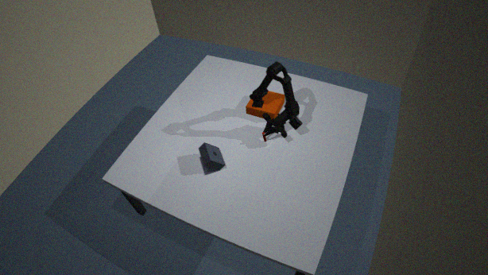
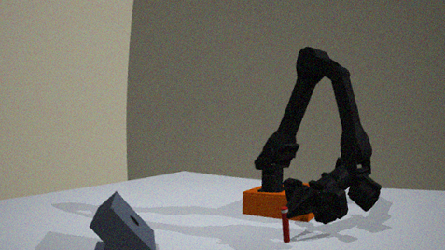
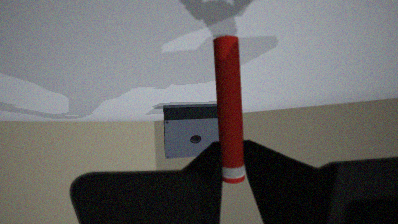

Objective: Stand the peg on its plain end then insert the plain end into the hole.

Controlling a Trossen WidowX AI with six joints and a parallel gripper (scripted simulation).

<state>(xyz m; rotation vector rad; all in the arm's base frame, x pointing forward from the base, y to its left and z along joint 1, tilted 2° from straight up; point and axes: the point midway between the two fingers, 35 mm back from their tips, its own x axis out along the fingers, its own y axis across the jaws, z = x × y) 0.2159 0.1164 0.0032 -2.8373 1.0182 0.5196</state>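
Right now my gripper tip is right at the red peg. The rest, counted from my gripper tip: sloped panel (210 mm ahead, 240 mm to the right, 10 mm below).
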